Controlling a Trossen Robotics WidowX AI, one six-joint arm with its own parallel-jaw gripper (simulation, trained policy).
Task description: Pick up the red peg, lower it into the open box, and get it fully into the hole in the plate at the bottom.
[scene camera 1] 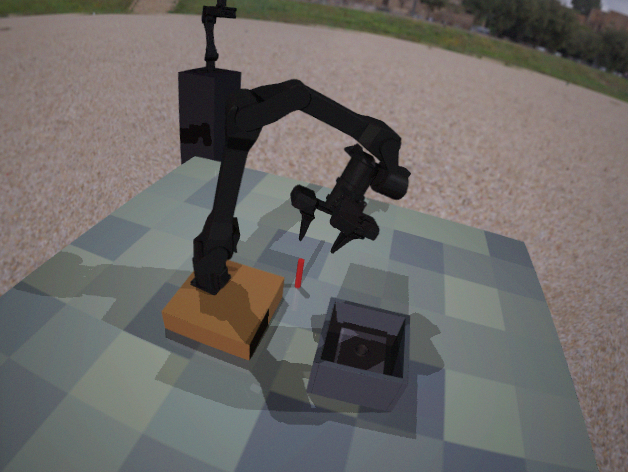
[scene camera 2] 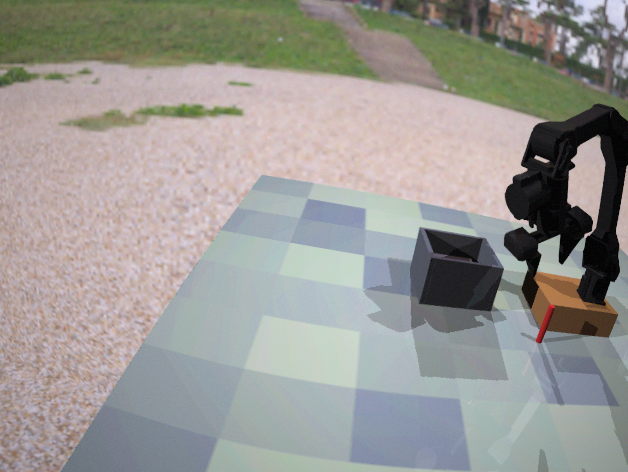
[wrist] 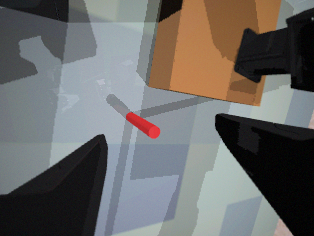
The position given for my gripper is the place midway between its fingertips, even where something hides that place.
In view: my gripper (scene camera 2: 546, 269) and a dark grey box (scene camera 1: 331, 380).
The dark grey box is seen too in scene camera 2 (scene camera 2: 438, 281). My gripper shows as well in scene camera 1 (scene camera 1: 315, 246) and in the wrist view (wrist: 161, 130).
